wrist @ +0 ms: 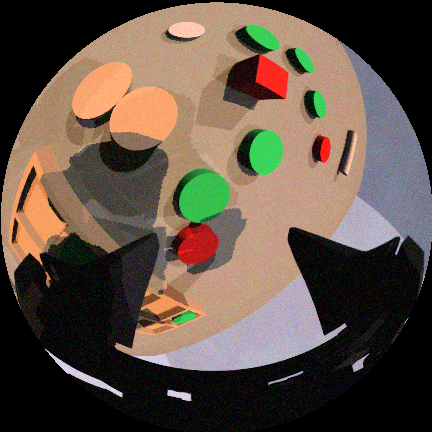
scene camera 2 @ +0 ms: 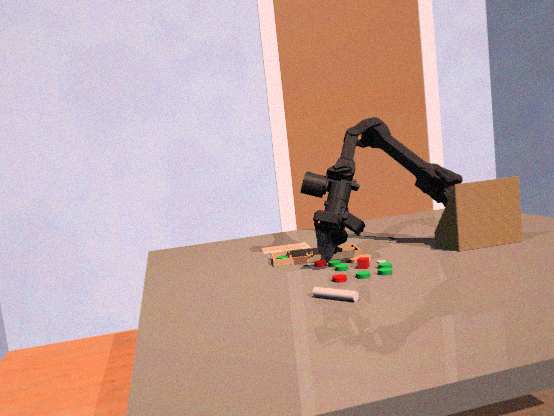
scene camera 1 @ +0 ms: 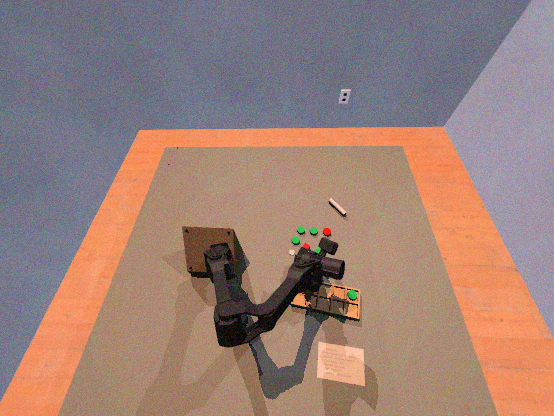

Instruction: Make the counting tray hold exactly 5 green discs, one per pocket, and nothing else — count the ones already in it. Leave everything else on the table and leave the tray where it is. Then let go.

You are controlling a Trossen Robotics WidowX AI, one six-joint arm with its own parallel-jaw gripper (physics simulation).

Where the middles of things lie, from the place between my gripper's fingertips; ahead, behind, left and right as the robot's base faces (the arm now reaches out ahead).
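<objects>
The wooden counting tray (scene camera 1: 331,298) is 11 cm to the right of my hand, 2 cm behind it and 1 cm below it. As for the red cube (wrist: 257,76), my gripper is 7 cm past it, 8 cm to the right of it and 1 cm above it.
</objects>
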